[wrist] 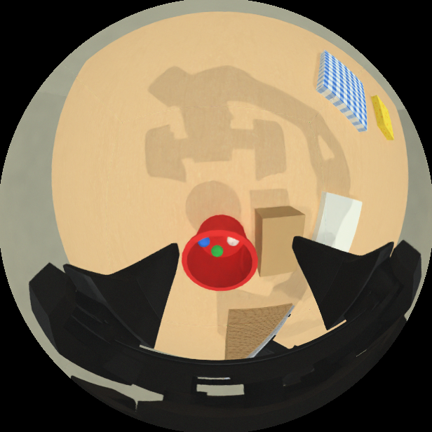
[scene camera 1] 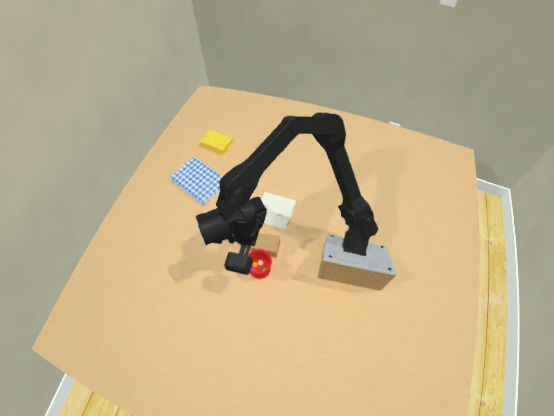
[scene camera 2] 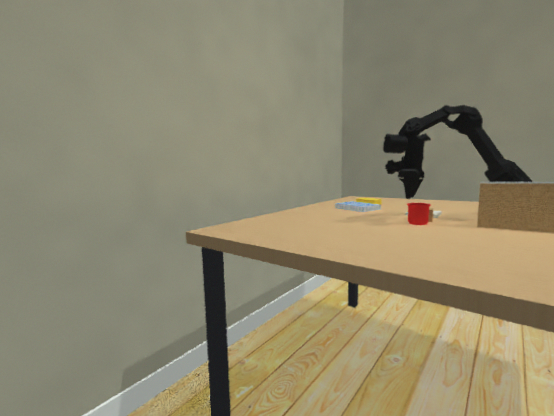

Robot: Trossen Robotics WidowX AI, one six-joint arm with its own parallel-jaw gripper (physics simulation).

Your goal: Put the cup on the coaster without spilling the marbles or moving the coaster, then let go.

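Frame: origin at the arm's base, x ahead, y left, z up, level; metres.
Seen in the pictures: gripper, fingertip midpoint: (scene camera 1: 248, 251) (scene camera 2: 410, 198); arm's base at its link origin: (scene camera 1: 354, 249) (scene camera 2: 512, 203).
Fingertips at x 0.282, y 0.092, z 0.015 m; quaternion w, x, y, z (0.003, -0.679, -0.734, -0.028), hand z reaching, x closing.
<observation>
Pixels of each thing's top centre, then the offset from my fingertips to it. "spot": a spot on its surface instead.
- flat white square at a spot on its surface: (scene camera 1: 279, 210) spot: dx -0.030, dy -0.190, dz -0.075 m
- blue-and-white checked square at a spot on its surface: (scene camera 1: 196, 180) spot: dx +0.280, dy -0.218, dz -0.062 m
- brown block at its top centre: (scene camera 1: 265, 242) dx -0.027, dy -0.058, dz -0.044 m
- yellow sponge at its top centre: (scene camera 1: 215, 139) (scene camera 2: 368, 198) dx +0.290, dy -0.413, dz -0.057 m
The red cup (scene camera 1: 260, 265) (scene camera 2: 418, 214) (wrist: 220, 272) stands upright on the table with coloured marbles inside; blue, green and white ones show in the wrist view. My gripper (scene camera 1: 244, 251) (scene camera 2: 410, 195) (wrist: 238, 246) is open and empty, pointing down. Its tips are a little above the cup's rim in scene camera 2, and the cup shows between the fingers in the wrist view. A flat white square (scene camera 1: 279, 210) (scene camera 2: 437, 214) (wrist: 338, 222) and a blue-and-white checked square (scene camera 1: 196, 180) (scene camera 2: 358, 206) (wrist: 343, 92) lie apart from the cup; I cannot tell for certain which is the coaster.
A brown block (scene camera 1: 268, 244) (wrist: 281, 242) stands close beside the cup, on the white square's side. A yellow sponge (scene camera 1: 216, 142) (scene camera 2: 369, 201) (wrist: 383, 118) lies beyond the checked square. The arm's base box (scene camera 1: 356, 272) (scene camera 2: 515, 206) (wrist: 250, 327) stands on the table.
</observation>
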